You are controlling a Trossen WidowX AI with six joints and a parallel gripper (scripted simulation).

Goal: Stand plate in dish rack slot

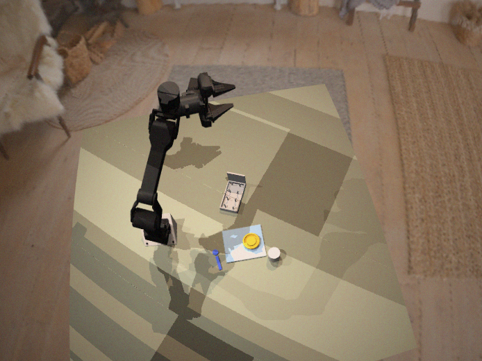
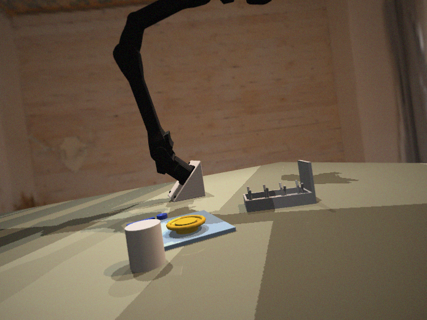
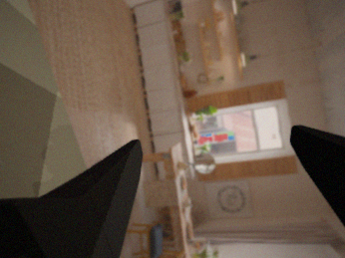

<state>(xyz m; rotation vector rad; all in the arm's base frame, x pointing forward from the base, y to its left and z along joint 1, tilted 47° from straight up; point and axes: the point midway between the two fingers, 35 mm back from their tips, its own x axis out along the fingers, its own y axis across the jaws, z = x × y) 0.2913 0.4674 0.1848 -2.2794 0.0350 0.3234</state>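
Now: the yellow plate 500 mm below my gripper tip and 260 mm to the right of it. The rest, counted from my gripper tip: white cylinder (500 mm below, 320 mm to the right, 80 mm ahead); then light blue mat (520 mm below, 260 mm to the right, 30 mm behind); then grey dish rack (500 mm below, 60 mm to the right, 60 mm behind).
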